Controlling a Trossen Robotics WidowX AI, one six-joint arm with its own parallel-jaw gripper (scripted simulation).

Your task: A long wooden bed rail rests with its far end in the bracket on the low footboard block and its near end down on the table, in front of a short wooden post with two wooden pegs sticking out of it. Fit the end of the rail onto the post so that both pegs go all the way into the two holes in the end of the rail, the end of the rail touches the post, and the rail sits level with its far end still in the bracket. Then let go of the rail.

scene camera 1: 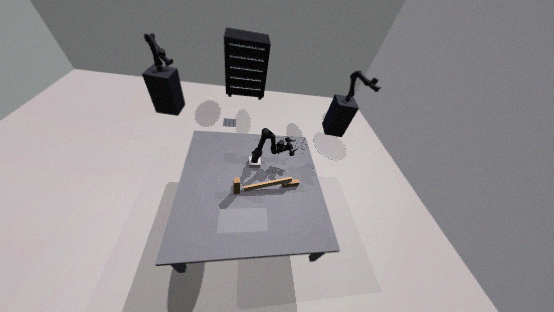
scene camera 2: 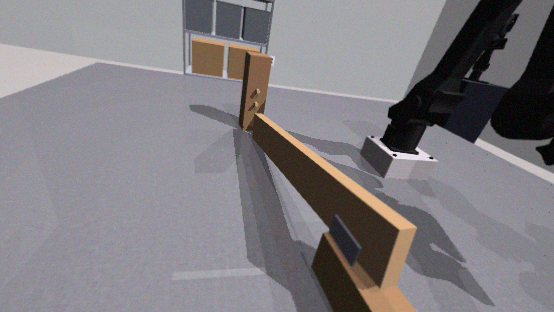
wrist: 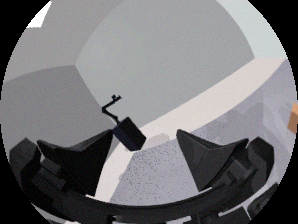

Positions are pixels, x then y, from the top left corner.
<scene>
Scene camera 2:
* long wooden rail: 385,237
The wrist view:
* my gripper: 145,133
</scene>
